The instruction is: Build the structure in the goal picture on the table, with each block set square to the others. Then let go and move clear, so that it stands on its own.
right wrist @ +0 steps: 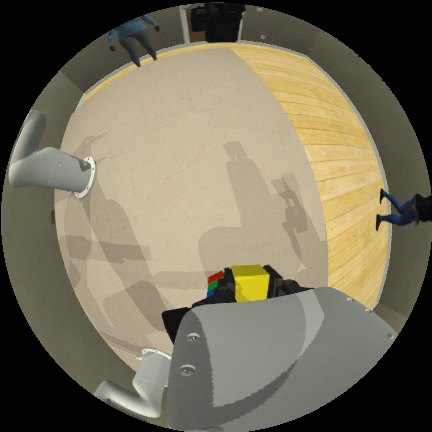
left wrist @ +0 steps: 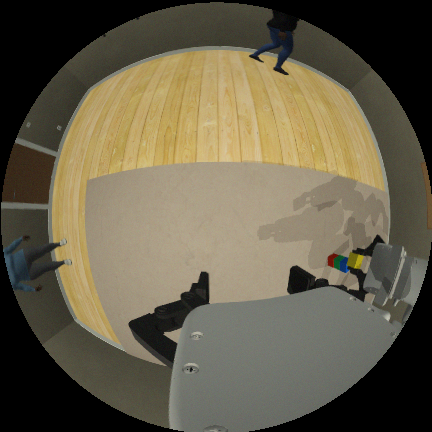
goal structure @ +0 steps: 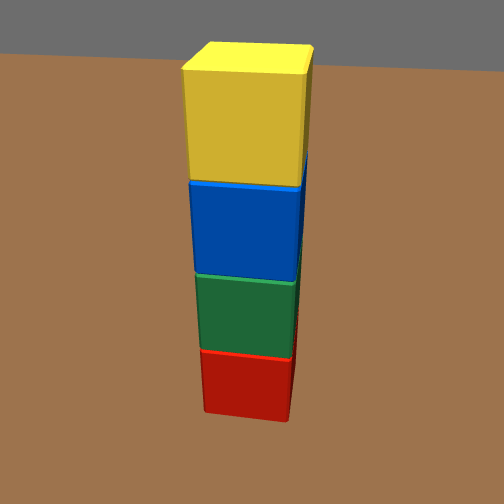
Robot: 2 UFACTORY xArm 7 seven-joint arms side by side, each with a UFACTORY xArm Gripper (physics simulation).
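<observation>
My right gripper (right wrist: 245,278) (left wrist: 351,259) is shut on a yellow block (right wrist: 250,284) (left wrist: 355,260), one finger on each side of it. A red block (left wrist: 333,259) (right wrist: 216,276), a green block (left wrist: 340,262) (right wrist: 213,286) and a blue block (left wrist: 345,265) (right wrist: 210,293) stand in a row, touching one another, beside the yellow block. In the right wrist view the right gripper partly hides the blue block. My left gripper (left wrist: 250,283) is open and empty over the table, to the left of the blocks in the left wrist view.
The beige table (left wrist: 150,225) (right wrist: 175,125) carries shadows of the arms. The right arm (left wrist: 387,275) reaches over the table at the right of the left wrist view. White arm parts (right wrist: 50,167) (right wrist: 150,380) stand at the left and bottom of the right wrist view. People stand beyond the table.
</observation>
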